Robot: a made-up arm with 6 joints. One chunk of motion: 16 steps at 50 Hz.
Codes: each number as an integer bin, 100 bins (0 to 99) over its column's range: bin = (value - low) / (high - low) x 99, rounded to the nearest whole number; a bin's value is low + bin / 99 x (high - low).
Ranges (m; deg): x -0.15..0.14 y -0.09..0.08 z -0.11..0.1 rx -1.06..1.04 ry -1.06..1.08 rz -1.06..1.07
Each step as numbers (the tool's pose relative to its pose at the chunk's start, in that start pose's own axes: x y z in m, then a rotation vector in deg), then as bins.
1 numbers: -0.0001 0.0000 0.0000 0.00 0.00 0.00
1 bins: 51 52 52 50 49 49
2 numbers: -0.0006 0.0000 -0.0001 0.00 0.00 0.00
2 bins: 51 52 52 50 49 49
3 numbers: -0.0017 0.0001 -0.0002 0.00 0.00 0.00
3 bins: 51 52 52 50 49 49
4 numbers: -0.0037 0.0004 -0.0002 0.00 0.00 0.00
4 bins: 50 53 52 50 49 49
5 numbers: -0.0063 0.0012 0.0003 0.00 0.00 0.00
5 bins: 49 53 52 50 49 49
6 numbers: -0.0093 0.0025 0.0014 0.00 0.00 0.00
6 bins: 48 54 53 50 49 49
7 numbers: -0.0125 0.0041 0.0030 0.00 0.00 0.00
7 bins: 47 55 53 50 49 49
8 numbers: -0.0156 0.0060 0.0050 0.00 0.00 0.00
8 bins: 46 56 54 50 49 49
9 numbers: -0.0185 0.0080 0.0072 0.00 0.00 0.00
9 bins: 45 57 55 50 49 49
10 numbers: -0.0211 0.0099 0.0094 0.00 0.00 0.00
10 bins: 44 58 56 50 49 49
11 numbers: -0.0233 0.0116 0.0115 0.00 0.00 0.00
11 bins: 43 59 57 50 49 49
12 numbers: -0.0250 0.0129 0.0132 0.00 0.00 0.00
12 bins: 43 60 58 50 49 49
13 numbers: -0.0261 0.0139 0.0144 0.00 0.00 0.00
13 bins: 42 61 59 50 49 49
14 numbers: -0.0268 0.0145 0.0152 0.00 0.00 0.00
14 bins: 42 61 59 50 49 49
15 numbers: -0.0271 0.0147 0.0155 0.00 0.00 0.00
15 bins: 42 61 59 50 49 49
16 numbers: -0.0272 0.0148 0.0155 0.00 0.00 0.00
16 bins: 42 61 59 50 49 49
